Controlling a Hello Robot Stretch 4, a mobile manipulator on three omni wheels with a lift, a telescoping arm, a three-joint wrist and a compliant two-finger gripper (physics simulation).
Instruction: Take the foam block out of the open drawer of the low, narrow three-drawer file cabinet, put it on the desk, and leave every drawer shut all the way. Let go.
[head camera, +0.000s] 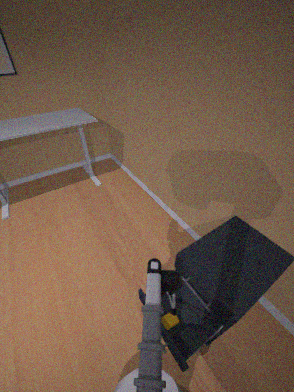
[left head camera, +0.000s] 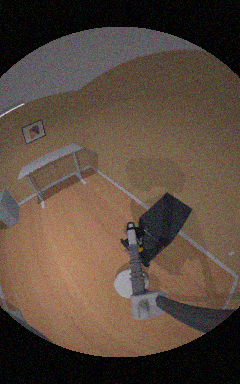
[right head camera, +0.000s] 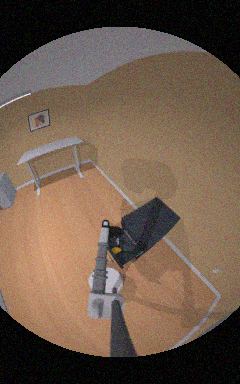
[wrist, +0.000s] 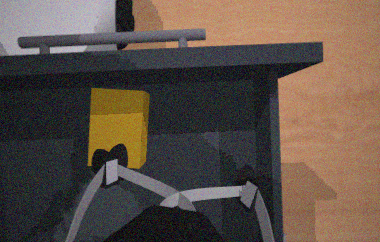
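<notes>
The low cabinet (head camera: 262, 250) (left head camera: 167, 215) (right head camera: 152, 217) is dark grey and stands by the wall with one drawer (wrist: 240, 59) open. The yellow foam block (head camera: 170, 321) (left head camera: 140, 248) (right head camera: 116, 250) (wrist: 119, 125) is inside that drawer, near its front panel. My gripper (wrist: 182, 168) is open, its fingers wide apart, over the drawer. In the wrist view the left fingertip overlaps the block's lower end, and the right fingertip is well to the right of the block. Whether the left fingertip touches it I cannot tell. The white desk (head camera: 45, 122) (left head camera: 52, 159) (right head camera: 50, 149) stands at the far left.
The drawer's bar handle (wrist: 115, 39) is on the outside of its front panel. A grey box-like unit (left head camera: 8, 210) (right head camera: 6, 191) stands left of the desk. A framed picture (left head camera: 34, 131) (right head camera: 39, 120) hangs above the desk. My arm (head camera: 151, 325) reaches beside the open drawer.
</notes>
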